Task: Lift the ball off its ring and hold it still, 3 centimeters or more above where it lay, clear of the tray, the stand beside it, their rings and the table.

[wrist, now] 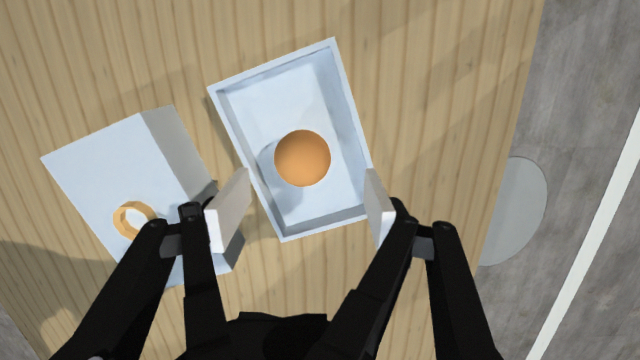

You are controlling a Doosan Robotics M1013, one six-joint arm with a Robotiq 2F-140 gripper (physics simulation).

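Frame: origin at the arm's base, x ahead, y left, z up, level; centimetres.
Seen in the pictures: gripper, between the fingertips: (pixel 306 184).
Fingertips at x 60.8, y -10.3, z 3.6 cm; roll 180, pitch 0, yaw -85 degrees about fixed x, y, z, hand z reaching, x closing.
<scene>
A point is followed by its place in that frame.
An orange ball (pixel 302 158) @(x 62.1, y -9.6, z 1.0 cm) is inside the white tray (pixel 353 107) @(x 66.5, y -14.0, z -2.9 cm), nearer its lower end; the ring under it is hidden by the ball. My gripper (pixel 306 184) @(x 60.8, y -10.3, z 3.6 cm) is open, with nothing between its fingers. Its fingertips stand apart, to the lower left and lower right of the ball in the view, over the tray's two long sides. The white stand (pixel 117 155) @(x 60.5, y 8.4, z 0.2 cm) is to the left of the tray, with an orange ring (pixel 119 220) @(x 53.5, y 9.1, z 1.1 cm) on its top. The left finger hides part of the stand.
The wooden table (pixel 440 100) @(x 67.9, y -23.5, z -5.6 cm) lies under the tray and stand. Its edge runs down the right side, with a grey round shape (pixel 517 212) and a grey floor with a white line (pixel 590 260) beyond. A narrow gap separates the stand and tray.
</scene>
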